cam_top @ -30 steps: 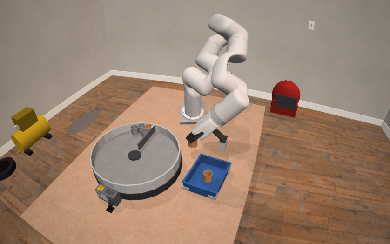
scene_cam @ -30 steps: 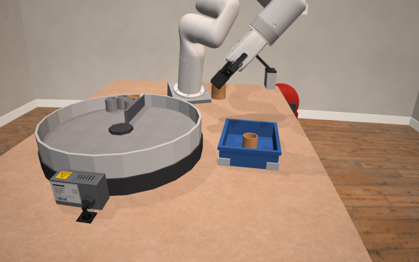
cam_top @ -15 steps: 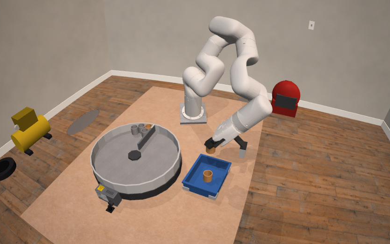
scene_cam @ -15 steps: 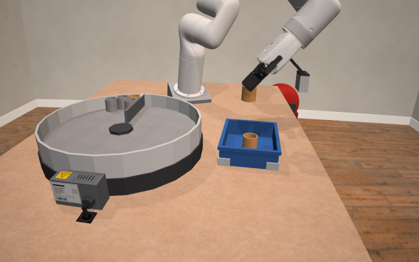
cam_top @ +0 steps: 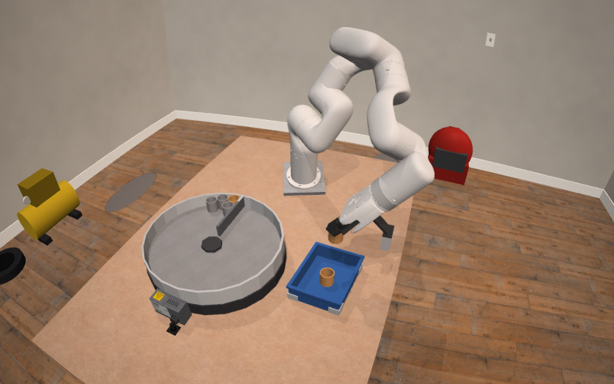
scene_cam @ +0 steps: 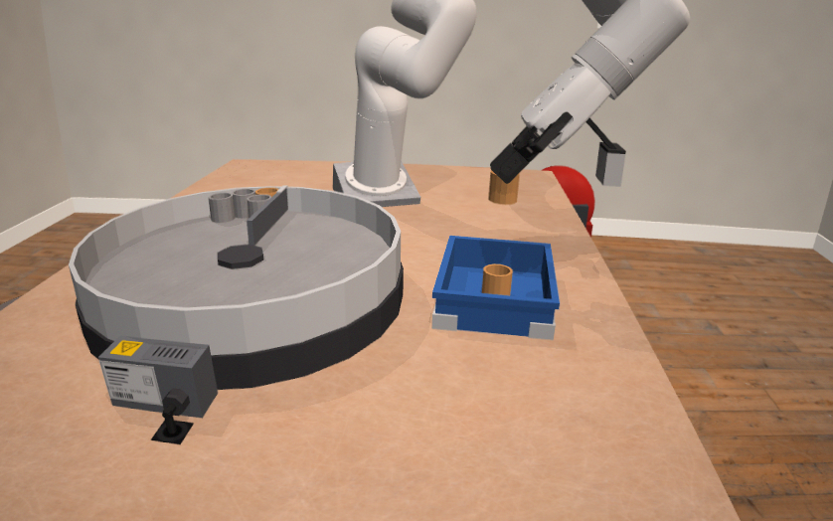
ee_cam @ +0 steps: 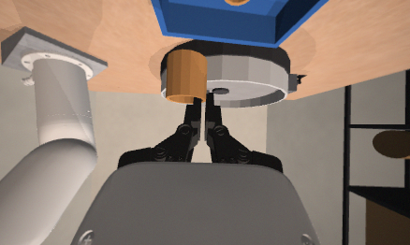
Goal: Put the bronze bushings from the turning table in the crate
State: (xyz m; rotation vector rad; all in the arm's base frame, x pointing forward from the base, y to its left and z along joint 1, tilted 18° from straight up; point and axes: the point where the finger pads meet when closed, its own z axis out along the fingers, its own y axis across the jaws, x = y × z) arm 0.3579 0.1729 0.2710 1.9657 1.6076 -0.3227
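My gripper is now 15 cm above the blue crate, 3 cm short of it and 1 cm to the left of it. The rest, counted from my hand: turning table (35 cm to the right, 13 cm below, 3 cm ahead).
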